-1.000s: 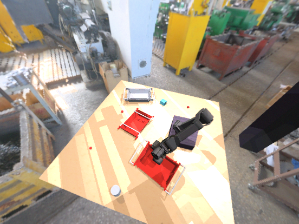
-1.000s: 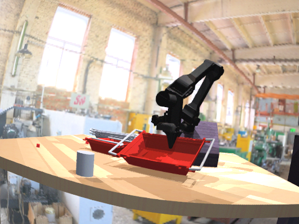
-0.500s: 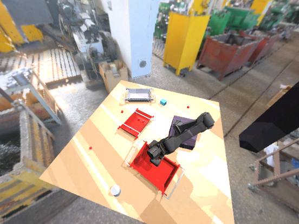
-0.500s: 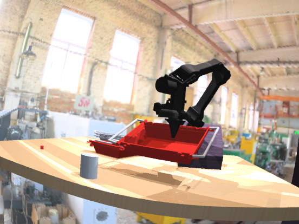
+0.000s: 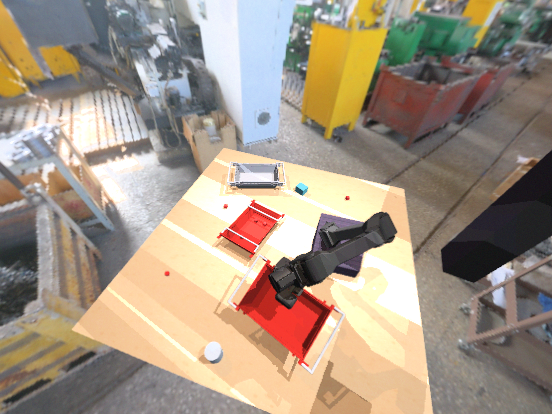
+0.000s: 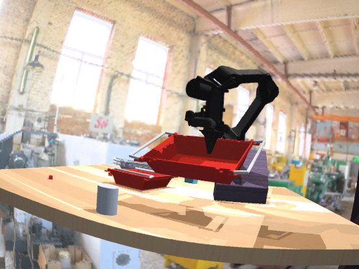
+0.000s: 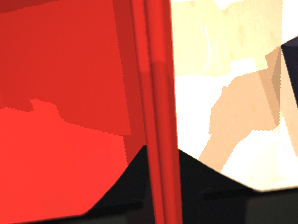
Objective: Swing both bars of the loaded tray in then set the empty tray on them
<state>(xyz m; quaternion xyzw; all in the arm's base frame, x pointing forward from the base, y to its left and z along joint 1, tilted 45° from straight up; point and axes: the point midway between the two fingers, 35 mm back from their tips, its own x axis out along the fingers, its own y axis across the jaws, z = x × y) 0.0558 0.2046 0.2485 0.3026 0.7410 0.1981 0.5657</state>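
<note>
My gripper tip is now 2 cm short of the red tray and 8 cm to the right of it. Round my gripper tip: cyan block: 19 cm ahead, 68 cm to the right, 16 cm below; grey cylinder: 19 cm ahead, 27 cm to the left, 14 cm below.
</note>
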